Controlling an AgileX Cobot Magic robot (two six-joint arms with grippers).
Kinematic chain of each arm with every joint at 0, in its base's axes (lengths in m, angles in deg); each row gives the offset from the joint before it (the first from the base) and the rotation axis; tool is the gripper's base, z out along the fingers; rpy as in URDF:
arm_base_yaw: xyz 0 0 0.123 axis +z
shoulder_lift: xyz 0 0 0 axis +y
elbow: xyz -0.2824 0 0.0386 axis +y
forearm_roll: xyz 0.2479 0 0.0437 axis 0.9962 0 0.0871
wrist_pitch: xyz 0 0 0 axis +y
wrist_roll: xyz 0.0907 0 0.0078 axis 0.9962 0 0.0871
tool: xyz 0 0 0 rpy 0 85 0
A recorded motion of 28 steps. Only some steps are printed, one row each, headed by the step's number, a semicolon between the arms.
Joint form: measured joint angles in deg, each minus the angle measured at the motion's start. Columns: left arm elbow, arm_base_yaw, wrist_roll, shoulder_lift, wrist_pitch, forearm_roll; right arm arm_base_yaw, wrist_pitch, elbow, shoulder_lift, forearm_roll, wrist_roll.
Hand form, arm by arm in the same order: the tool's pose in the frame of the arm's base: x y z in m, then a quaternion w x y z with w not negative. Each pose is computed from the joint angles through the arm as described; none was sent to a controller.
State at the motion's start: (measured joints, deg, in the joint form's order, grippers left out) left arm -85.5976 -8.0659 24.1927 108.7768 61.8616 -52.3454; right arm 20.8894 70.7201 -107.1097 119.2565 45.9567 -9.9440
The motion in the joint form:
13: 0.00 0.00 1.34 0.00 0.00 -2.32; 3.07 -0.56 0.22 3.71 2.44 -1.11
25: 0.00 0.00 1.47 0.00 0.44 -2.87; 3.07 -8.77 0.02 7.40 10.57 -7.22
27: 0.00 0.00 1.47 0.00 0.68 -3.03; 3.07 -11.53 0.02 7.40 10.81 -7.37
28: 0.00 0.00 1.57 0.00 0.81 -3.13; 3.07 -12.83 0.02 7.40 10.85 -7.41
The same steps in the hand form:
13: 0.3856 -0.1208 0.2630 0.14032 0.08289 0.89943 -0.40556; 0.3904 0.2436 0.2505 0.02484 -0.16937 0.90021 0.40040
25: 0.3850 -0.1215 0.2637 0.13794 0.08332 0.89751 -0.41050; 0.4095 0.2554 0.2310 0.07707 -0.14607 0.87941 0.44650
27: 0.3847 -0.1217 0.2638 0.13629 0.08357 0.89691 -0.41229; 0.4139 0.2556 0.2314 0.09866 -0.13535 0.87970 0.44505
28: 0.3845 -0.1218 0.2640 0.13577 0.08444 0.89648 -0.41324; 0.4160 0.2555 0.2316 0.10875 -0.13032 0.87993 0.44376

